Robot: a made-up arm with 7 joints.
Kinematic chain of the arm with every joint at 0, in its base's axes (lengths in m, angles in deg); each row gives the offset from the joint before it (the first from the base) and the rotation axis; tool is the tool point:
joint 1: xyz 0 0 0.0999 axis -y
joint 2: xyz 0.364 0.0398 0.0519 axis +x
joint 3: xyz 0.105 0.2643 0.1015 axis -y
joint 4: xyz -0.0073 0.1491 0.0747 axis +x
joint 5: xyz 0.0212 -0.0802 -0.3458 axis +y
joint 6: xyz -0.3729 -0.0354 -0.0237 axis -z
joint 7: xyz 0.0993 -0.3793 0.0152 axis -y
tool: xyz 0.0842 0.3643 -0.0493
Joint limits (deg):
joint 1: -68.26..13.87
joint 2: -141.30..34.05
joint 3: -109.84..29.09
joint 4: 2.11..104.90
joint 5: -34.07..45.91
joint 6: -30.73..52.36
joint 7: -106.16..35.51
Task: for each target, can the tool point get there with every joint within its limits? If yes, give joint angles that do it. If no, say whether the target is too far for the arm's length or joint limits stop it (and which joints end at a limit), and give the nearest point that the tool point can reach.
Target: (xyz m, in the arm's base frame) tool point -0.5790 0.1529 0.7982
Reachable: no: joint limits stop it (at a limit: joint 1, joint 2, joint 5, joint 6) | nearest point -0.2186 0.2213 0.7125 | short by 0.377 m
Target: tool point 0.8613 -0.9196 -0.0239
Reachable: no: joint limits stop it (at a limit: joint 1, joint 3, joint 5, joint 6) | nearest point 0.5755 -0.7743 -0.0354 | short by 0.321 m
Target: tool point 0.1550 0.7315 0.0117
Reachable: yes | joints -0.82 5.47 -14.91 44.00 -12.18 -3.63 -55.65
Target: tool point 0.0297 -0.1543 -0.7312
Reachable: yes | joints -12.03 -116.19 -61.31 76.59 -9.81 8.85 -45.68
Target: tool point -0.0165 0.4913 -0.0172
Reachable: yes | joints 3.49 -11.33 -41.58 17.91 -16.20 -21.41 -78.85
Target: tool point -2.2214 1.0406 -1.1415
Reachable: no: too far | nearest point -0.7541 0.4413 -0.6581 | short by 1.657 m
